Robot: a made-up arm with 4 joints.
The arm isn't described. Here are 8 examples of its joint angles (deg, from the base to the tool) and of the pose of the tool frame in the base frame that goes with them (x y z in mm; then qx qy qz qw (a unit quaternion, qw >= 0)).
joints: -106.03 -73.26 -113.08 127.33
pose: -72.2 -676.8 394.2 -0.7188 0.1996 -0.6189 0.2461
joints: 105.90 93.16 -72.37 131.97
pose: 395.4 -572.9 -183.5 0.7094 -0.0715 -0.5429 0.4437
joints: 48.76 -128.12 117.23 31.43
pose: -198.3 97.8 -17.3 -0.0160 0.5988 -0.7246 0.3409
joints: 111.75 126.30 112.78 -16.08
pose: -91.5 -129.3 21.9 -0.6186 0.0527 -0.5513 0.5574
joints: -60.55 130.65 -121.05 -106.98
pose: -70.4 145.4 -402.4 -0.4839 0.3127 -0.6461 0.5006
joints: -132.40 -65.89 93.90 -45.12
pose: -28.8 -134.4 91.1 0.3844 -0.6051 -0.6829 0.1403
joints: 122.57 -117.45 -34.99 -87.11
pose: -45.0 357.2 41.4 0.3969 -0.7289 -0.4128 0.3752
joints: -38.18 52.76 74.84 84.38
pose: 109.3 -173.5 -130.1 0.6392 -0.1110 -0.4942 0.5787
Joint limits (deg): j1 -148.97..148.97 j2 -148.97..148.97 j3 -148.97..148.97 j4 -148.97..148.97
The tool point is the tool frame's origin. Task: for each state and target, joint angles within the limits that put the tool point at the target. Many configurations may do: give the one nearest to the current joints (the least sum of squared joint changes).
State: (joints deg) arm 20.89 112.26 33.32 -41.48
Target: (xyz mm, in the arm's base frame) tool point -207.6 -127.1 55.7
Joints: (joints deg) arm -18.45 93.58 1.69 -25.48
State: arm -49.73 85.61 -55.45 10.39
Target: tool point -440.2 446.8 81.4
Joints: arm -61.80 91.44 -75.68 46.77
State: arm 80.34 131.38 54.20 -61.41
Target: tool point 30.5 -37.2 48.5
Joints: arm 106.09 120.34 67.42 -20.11
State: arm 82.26 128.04 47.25 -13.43
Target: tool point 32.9 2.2 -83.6
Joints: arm 87.67 148.62 52.43 -54.74
